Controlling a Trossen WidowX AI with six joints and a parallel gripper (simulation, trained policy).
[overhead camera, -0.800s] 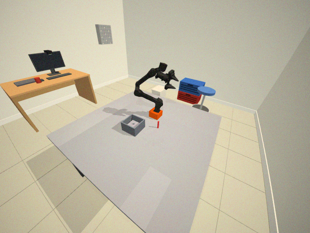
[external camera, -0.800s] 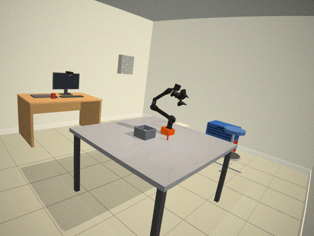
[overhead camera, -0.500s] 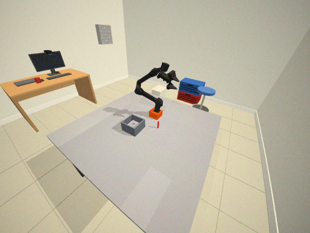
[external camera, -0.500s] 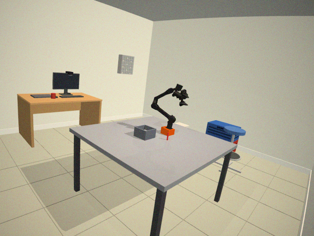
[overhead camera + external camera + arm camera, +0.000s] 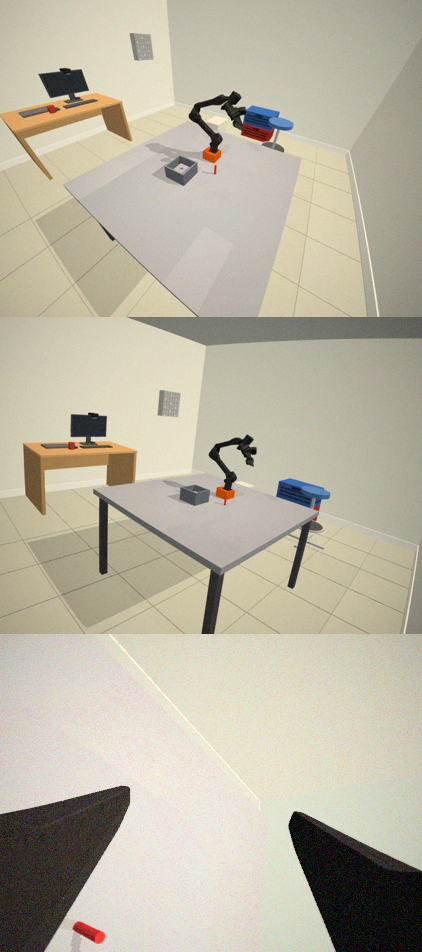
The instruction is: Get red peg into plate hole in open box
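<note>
Right now the red peg is 310 mm below my gripper tip, 120 mm to the right of it and 110 mm ahead of it. From my gripper tip the other things lie so: plate 330 mm to the right, 300 mm below, 230 mm ahead; grey box 330 mm to the right, 320 mm below, 230 mm ahead.
</note>
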